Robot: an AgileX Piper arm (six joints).
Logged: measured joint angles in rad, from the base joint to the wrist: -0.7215, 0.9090, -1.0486, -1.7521, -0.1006, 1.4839; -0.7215, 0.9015, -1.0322, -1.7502, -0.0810, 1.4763; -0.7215, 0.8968, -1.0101, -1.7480, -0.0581, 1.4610; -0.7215, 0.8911, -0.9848, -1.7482, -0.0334, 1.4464; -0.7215, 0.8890, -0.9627, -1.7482, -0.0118, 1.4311; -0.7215, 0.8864, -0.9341, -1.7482, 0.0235, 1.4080; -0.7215, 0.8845, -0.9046, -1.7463, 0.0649, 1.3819; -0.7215, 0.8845, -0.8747, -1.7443, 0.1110, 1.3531; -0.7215, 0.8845, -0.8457, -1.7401, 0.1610, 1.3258; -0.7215, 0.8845, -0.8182, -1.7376, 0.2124, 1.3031; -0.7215, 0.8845, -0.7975, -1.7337, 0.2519, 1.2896; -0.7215, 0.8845, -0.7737, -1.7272, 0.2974, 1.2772; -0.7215, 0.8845, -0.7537, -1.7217, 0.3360, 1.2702; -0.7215, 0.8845, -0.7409, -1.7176, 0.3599, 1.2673; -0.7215, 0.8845, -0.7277, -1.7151, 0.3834, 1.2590
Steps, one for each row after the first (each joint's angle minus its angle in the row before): 0.0000, -0.0075, 0.0164, 0.0019, 0.0196, -0.0076; 0.0000, -0.0047, 0.0221, 0.0022, 0.0229, -0.0153; 0.0000, -0.0057, 0.0253, -0.0002, 0.0247, -0.0146; 0.0000, -0.0021, 0.0221, 0.0000, 0.0216, -0.0153; 0.0000, -0.0026, 0.0286, 0.0000, 0.0353, -0.0231; 0.0000, -0.0019, 0.0295, 0.0019, 0.0414, -0.0261; 0.0000, 0.0000, 0.0299, 0.0020, 0.0461, -0.0288; 0.0000, 0.0000, 0.0290, 0.0042, 0.0500, -0.0273; 0.0000, 0.0000, 0.0275, 0.0025, 0.0514, -0.0227; 0.0000, 0.0000, 0.0207, 0.0039, 0.0395, -0.0135; 0.0000, 0.0000, 0.0238, 0.0065, 0.0455, -0.0124; 0.0000, 0.0000, 0.0200, 0.0055, 0.0386, -0.0070; 0.0000, 0.0000, 0.0128, 0.0041, 0.0239, -0.0029; 0.0000, 0.0000, 0.0132, 0.0025, 0.0235, -0.0083
